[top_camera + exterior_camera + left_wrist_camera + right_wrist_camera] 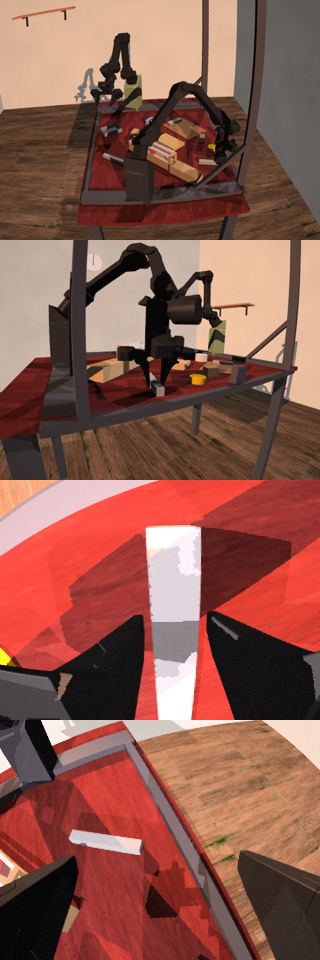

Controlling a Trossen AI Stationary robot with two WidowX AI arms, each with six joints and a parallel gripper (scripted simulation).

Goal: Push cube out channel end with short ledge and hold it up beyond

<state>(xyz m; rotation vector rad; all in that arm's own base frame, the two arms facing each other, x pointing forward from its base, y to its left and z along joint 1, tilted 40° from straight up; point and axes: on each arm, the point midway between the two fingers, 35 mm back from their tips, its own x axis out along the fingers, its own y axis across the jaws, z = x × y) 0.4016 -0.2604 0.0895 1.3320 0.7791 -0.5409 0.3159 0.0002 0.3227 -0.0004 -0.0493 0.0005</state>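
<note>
My left gripper is now 15 cm to the left of the yellow disc and 3 cm above it. From my left hand the other things lie so: grey tray (56 cm ahead, 41 cm to the right, 4 cm below); flat tan block (23 cm ahead, 24 cm to the right, 3 cm below); channel (31 cm ahead, 8 cm to the right, 1 cm above).
</note>
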